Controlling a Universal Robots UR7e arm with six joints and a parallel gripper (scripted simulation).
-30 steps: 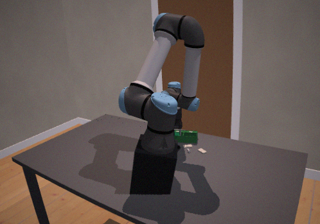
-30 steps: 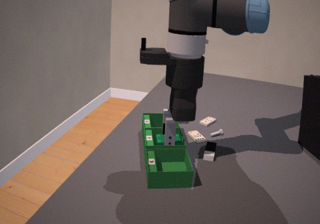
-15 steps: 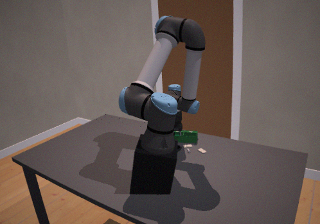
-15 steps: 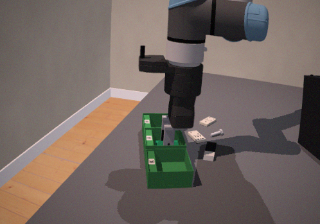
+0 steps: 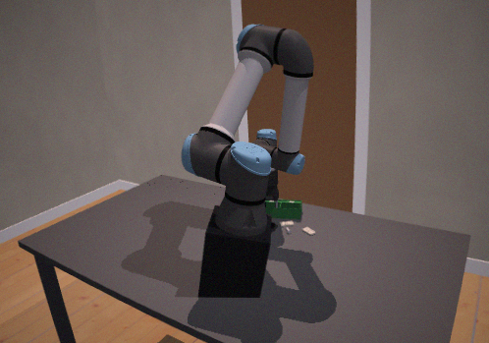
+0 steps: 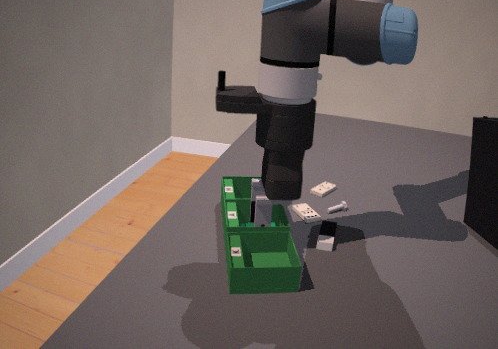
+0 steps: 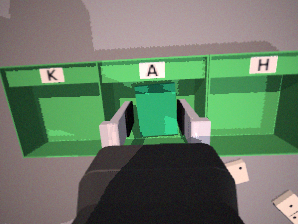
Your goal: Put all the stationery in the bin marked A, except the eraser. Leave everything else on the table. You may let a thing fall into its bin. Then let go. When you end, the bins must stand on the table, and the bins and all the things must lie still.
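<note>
My hand is 1 cm short of the joined green bins and 1 cm above it. From my hand the other things lie so: bolt (12 cm behind, 13 cm to the right, 3 cm below); then black-and-white block (10 cm behind, 2 cm to the right, 3 cm below); then green block (2 cm below).
</note>
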